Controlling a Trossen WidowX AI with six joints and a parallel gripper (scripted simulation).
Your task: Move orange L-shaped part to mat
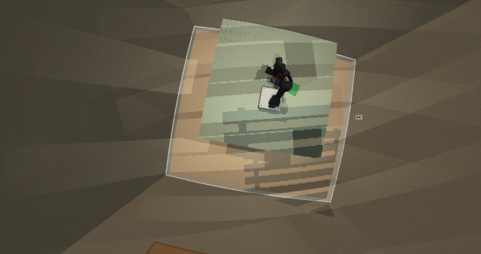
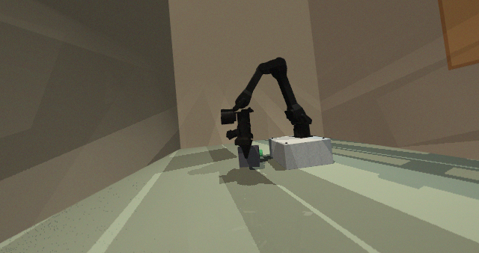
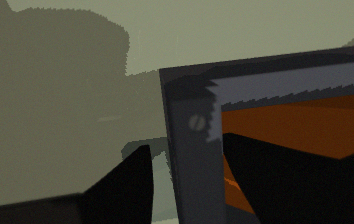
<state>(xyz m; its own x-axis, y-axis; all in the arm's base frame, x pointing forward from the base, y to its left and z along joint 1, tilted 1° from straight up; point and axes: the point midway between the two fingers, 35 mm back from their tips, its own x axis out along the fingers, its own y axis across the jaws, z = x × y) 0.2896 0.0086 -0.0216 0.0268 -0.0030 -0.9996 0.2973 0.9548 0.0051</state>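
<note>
Right now my gripper tip is 20 mm past the orange L-shaped part, 50 mm to the left of it and 10 mm below it.
</note>
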